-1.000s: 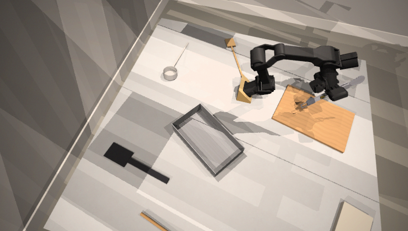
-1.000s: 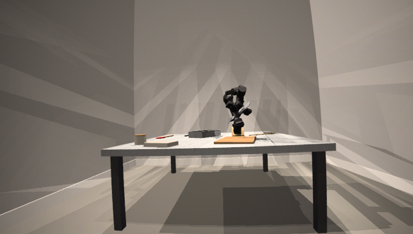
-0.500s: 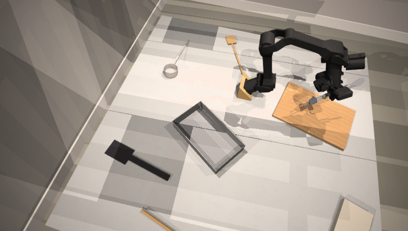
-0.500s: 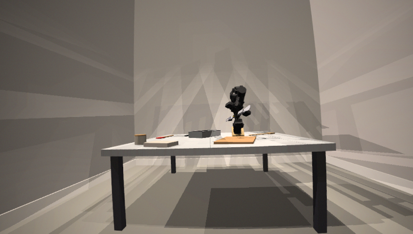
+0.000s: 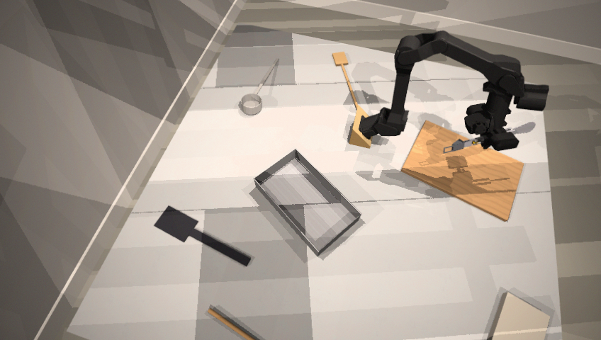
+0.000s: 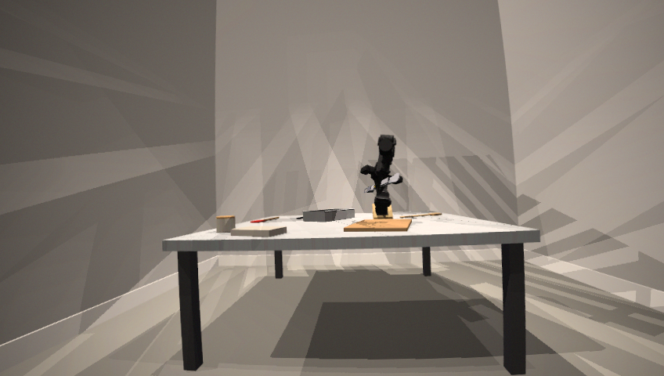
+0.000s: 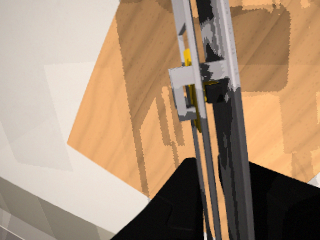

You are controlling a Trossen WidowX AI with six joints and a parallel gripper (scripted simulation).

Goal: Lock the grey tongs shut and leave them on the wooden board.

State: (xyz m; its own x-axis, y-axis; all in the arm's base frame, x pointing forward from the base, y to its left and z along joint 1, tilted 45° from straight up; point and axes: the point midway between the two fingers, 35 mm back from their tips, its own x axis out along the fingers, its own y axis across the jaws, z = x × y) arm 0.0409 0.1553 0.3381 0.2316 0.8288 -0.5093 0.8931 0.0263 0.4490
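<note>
My gripper tip is now 14 cm above the wooden board and 1 cm past it. The rest, counted from my gripper tip: black spatula 78 cm to the right, 45 cm ahead, 14 cm below; roasting tin 49 cm to the right, 26 cm ahead, 12 cm below; beige block 49 cm ahead, 16 cm to the left, 13 cm below.
</note>
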